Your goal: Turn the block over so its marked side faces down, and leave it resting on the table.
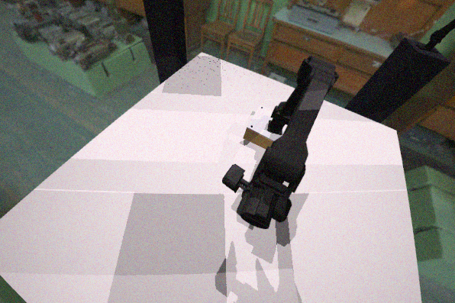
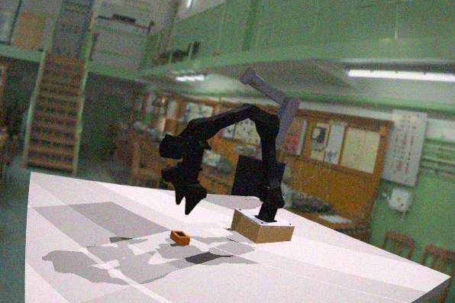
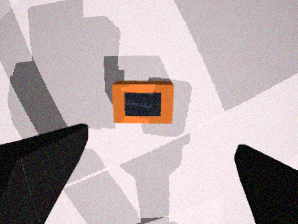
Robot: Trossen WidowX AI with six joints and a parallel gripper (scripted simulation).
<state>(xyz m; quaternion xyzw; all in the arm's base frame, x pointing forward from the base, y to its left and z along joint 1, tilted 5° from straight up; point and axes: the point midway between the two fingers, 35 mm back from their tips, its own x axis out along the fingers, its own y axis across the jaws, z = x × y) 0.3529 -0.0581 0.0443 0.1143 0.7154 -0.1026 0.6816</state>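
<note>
Right now my gripper tip is 20 mm to the right of the orange block and 90 mm above it.
</note>
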